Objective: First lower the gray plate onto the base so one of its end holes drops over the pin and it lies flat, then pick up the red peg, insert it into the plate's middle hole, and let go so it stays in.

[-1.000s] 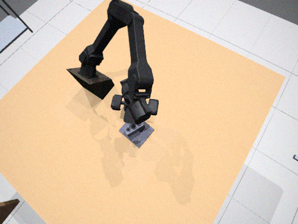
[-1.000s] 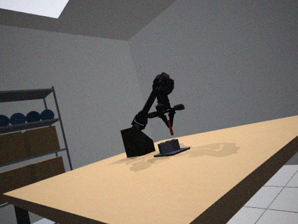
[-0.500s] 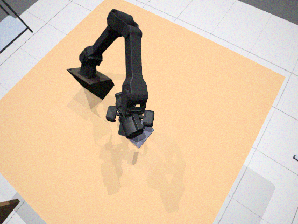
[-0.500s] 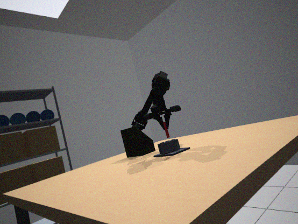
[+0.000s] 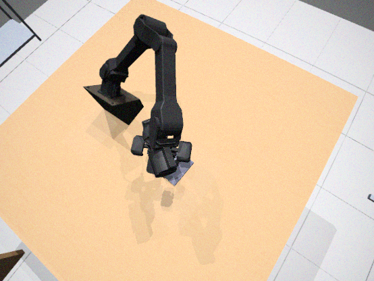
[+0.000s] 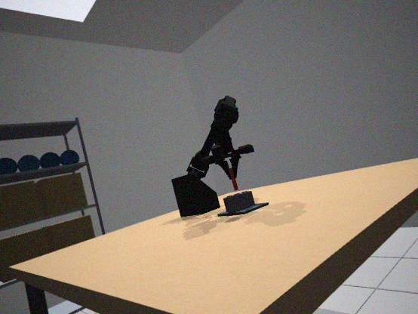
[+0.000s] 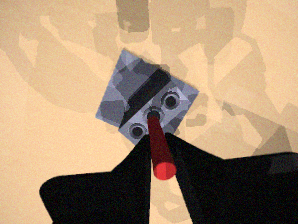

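Now: gripper tip 70 mm above the gray plate. Round my gripper tip: blue-gray base: 10 mm ahead, 10 mm to the left, 110 mm below; red peg: right at my gripper tip.
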